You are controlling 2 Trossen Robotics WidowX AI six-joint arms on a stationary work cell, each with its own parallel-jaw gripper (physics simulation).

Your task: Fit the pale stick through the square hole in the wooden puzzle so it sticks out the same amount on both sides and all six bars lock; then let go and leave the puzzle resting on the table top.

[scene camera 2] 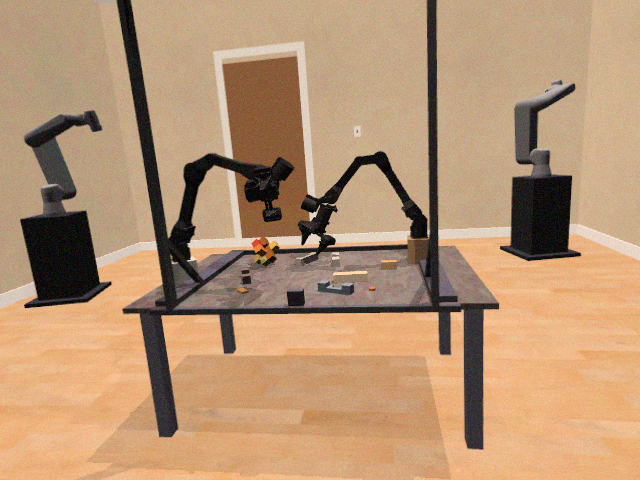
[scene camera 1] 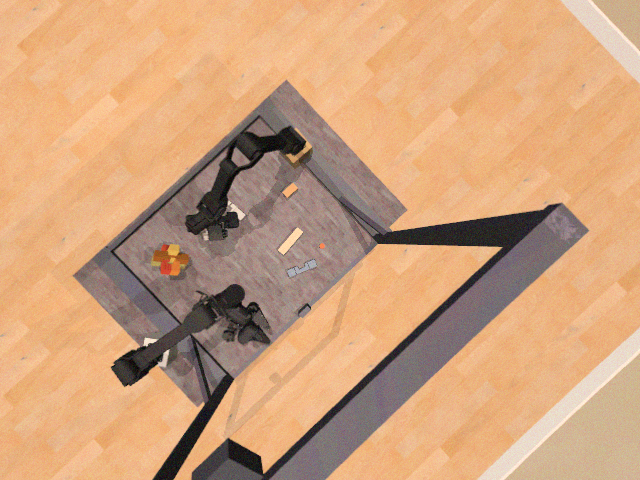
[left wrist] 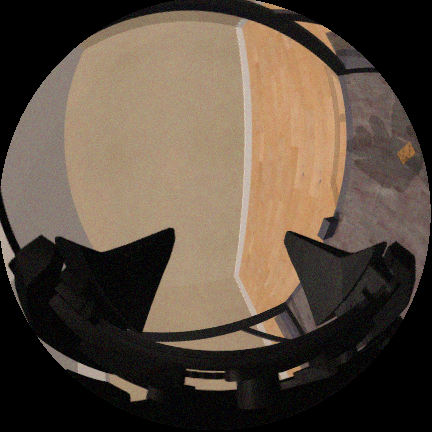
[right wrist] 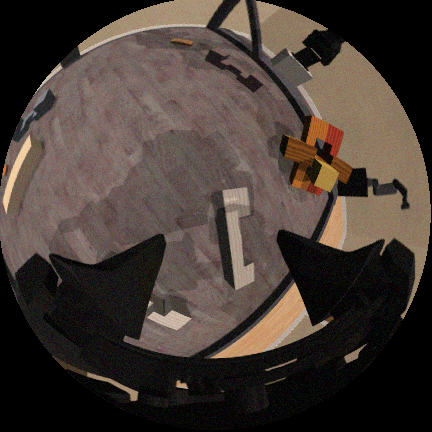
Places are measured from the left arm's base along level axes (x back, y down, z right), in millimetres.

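Where they show: left gripper, fingertip midpoint: (scene camera 2: 265, 203) (scene camera 1: 269, 335) (left wrist: 232, 235); right gripper, fingertip midpoint: (scene camera 2: 309, 250) (right wrist: 222, 238); left arm's base, link origin: (right wrist: 299, 61); right arm's base, link origin: (scene camera 2: 419, 236) (scene camera 1: 294, 145).
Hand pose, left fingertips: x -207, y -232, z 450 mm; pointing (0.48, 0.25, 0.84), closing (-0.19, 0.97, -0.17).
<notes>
Each offset is from my left fingertips to the centre of the thing.
The pale stick @[dx -310, dy +311, dz -10 mm] (scene camera 1: 290, 241) (scene camera 2: 350, 276) (right wrist: 17, 172) lies flat on the table, away from both grippers. The wooden puzzle @[dx -165, dy +256, dz -466 mm] (scene camera 1: 170, 259) (scene camera 2: 264, 246), made of orange, red, brown and yellow bars, stands on the table. In the right wrist view the puzzle @[dx -165, dy +274, dz -478 mm] (right wrist: 327, 175) shows a dark opening between its bars. My left gripper (left wrist: 232, 235) is open and empty, held high above the table and pointing away from the puzzle. My right gripper (scene camera 2: 310, 248) (right wrist: 222, 238) is open and empty, low over a whitish notched bar @[dx -314, dy +311, dz -374 mm] (right wrist: 232, 250), which shows between and beyond its fingers.
A second whitish notched bar @[dx -405, dy +311, dz -275 mm] (right wrist: 170, 319) is partly hidden by a right finger. A blue-grey notched bar @[dx -206, dy +311, dz +56 mm] (scene camera 1: 301, 268) (scene camera 2: 336, 287), an orange block @[dx -520, dy +312, dz -48 mm] (scene camera 1: 290, 190) (scene camera 2: 388, 264), a dark notched bar @[dx -6, dy +311, dz -307 mm] (right wrist: 233, 70), a small orange-red piece @[dx -312, dy +323, dz +123 mm] (scene camera 1: 322, 245) and a dark box @[dx -36, dy +295, dz +97 mm] (scene camera 2: 295, 297) are also on the table.
</notes>
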